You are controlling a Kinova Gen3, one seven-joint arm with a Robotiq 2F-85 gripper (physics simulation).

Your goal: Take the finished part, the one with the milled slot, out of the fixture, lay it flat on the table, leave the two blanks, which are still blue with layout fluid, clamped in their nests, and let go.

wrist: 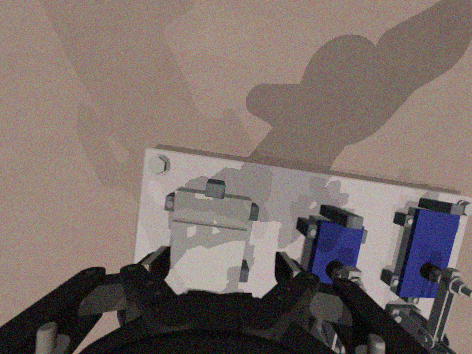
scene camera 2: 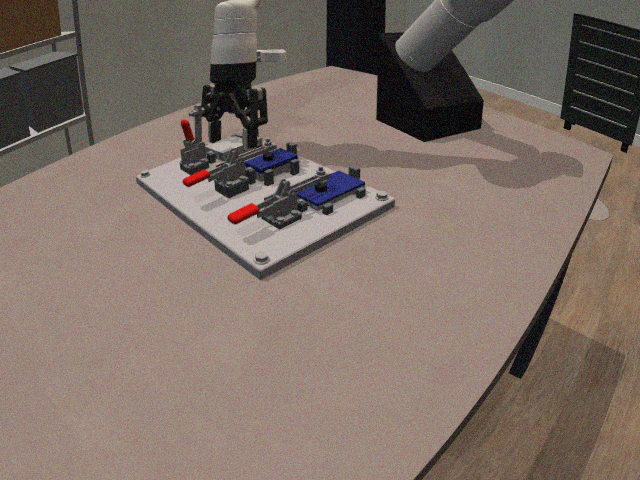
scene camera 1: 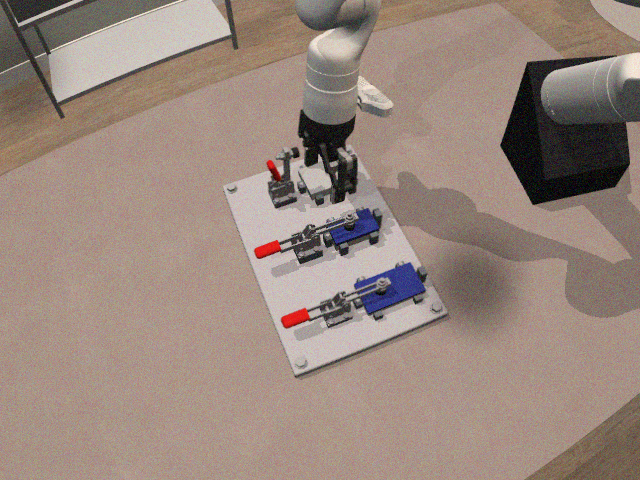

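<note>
The finished part, pale grey with a slot line across it, lies flat in the end nest of the fixture plate. Its toggle clamp stands open, arm raised. My gripper is open and empty, pointing down over this part, with one finger on each side; in the wrist view the right finger has the wider gap. The middle blue blank and the far blue blank sit under closed clamps.
Two red clamp handles stick out from the closed clamps on the side away from the blanks. The arm's black base stands on the table. A dark drawer cabinet stands beyond the table.
</note>
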